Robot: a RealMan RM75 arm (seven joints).
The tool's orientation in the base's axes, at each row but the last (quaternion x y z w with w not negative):
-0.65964 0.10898 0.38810 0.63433
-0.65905 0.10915 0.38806 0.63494
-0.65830 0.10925 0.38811 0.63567
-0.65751 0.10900 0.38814 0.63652
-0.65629 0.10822 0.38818 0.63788
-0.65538 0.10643 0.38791 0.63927
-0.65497 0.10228 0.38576 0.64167
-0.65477 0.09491 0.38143 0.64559
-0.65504 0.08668 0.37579 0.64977
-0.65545 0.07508 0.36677 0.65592
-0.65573 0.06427 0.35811 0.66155
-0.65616 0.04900 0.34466 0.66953
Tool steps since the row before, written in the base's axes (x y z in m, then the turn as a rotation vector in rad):
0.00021 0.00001 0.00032 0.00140 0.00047 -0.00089
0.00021 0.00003 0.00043 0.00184 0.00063 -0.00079
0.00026 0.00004 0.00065 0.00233 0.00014 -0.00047
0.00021 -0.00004 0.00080 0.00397 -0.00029 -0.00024
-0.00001 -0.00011 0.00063 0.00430 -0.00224 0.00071
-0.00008 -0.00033 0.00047 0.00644 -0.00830 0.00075
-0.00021 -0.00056 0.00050 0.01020 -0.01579 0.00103
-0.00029 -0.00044 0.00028 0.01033 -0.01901 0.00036
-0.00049 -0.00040 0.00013 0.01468 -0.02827 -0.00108
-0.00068 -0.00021 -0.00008 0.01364 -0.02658 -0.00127
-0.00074 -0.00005 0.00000 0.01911 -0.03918 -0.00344
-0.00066 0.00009 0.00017 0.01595 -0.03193 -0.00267
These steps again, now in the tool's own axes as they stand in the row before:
-0.00006 -0.00038 -0.00004 0.00169 -0.00030 -0.00018
-0.00013 -0.00046 0.00000 0.00198 -0.00068 -0.00019
-0.00023 -0.00066 0.00001 0.00193 -0.00115 -0.00079
-0.00039 -0.00073 -0.00003 0.00273 -0.00230 -0.00177
-0.00045 -0.00045 -0.00003 0.00165 -0.00291 -0.00358
-0.00047 -0.00025 -0.00022 0.00091 -0.00333 -0.00995
-0.00066 -0.00016 -0.00038 0.00059 -0.00474 -0.01821
-0.00054 0.00003 -0.00026 -0.00009 -0.00383 -0.02130
-0.00057 0.00025 -0.00016 0.00037 -0.00401 -0.03162
-0.00052 0.00049 0.00006 0.00038 -0.00347 -0.02970
-0.00056 0.00042 0.00024 0.00070 -0.00328 -0.04360
-0.00055 0.00019 0.00036 0.00078 -0.00298 -0.03566

